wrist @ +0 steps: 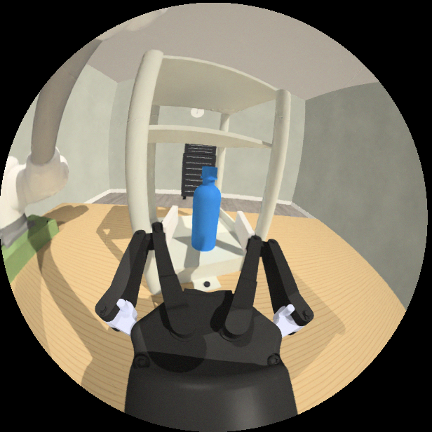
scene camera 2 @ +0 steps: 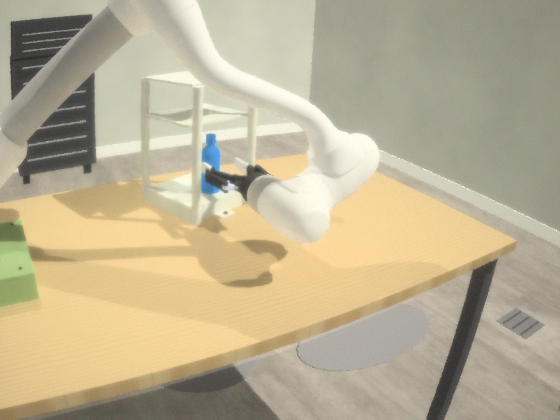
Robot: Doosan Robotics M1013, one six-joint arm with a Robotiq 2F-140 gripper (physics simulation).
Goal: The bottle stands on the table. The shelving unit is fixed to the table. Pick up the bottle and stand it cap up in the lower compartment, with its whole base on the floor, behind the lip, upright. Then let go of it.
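Places are measured from the arm's base along level axes (x ahead, y right, z down), in millimetres.
Pixels of known places: gripper, fingertip midpoint: [scene camera 2: 219,164].
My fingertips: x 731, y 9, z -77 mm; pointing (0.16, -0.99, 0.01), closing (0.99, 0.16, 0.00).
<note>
Ahead of a thing's pixels: the offset from my fingertips to its middle. "pt": to the spot under its first point. Level surfaces: height alone.
The blue bottle {dx +8, dy -57, dz +12 mm} [scene camera 2: 211,152] [wrist: 205,215] stands upright, cap up, on the floor [wrist: 181,252] of the lower compartment of the cream shelving unit {dx -12, dy -98, dz -48 mm} [scene camera 2: 197,150] [wrist: 138,150]. In the wrist view its base is behind the front lip [wrist: 192,275]. My gripper [scene camera 2: 224,166] [wrist: 206,216] is open, its fingers spread with nothing held. It points level at the unit's open front, below the middle shelf. In the wrist view the fingertips lie left and right of the bottle, with a gap on each side, and the bottle stands ahead of the gripper's body.
The unit's front posts stand left and right of the fingers, and the middle shelf [wrist: 200,136] is above. A tab with a dark hole {pt dx +2, dy +28, dz +130 mm} [scene camera 2: 225,213] [wrist: 207,284] sits at its front foot. A green box [scene camera 2: 17,280] [wrist: 31,245] is on the wooden table {dz +136 mm} [scene camera 2: 150,310].
</note>
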